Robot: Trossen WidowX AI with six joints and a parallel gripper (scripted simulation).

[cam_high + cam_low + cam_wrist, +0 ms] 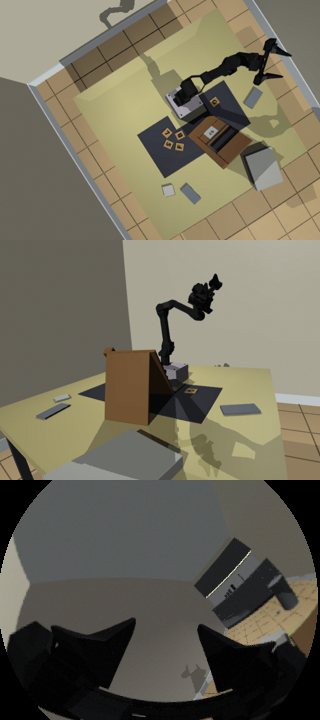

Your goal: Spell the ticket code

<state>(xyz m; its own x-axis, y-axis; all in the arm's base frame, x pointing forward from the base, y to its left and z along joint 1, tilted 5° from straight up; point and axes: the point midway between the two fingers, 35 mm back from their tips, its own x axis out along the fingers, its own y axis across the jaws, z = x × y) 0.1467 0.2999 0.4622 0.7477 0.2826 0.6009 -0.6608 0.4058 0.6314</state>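
My gripper tip is 14 cm short of the white ticket, 31 cm to the left of it and 47 cm above it. Also, from my gripper tip: dark mat: 4 cm ahead, 36 cm to the right, 57 cm below; then small white block: 31 cm ahead, 80 cm to the right, 56 cm below; then large grey box: 61 cm ahead, 14 cm to the right, 55 cm below.
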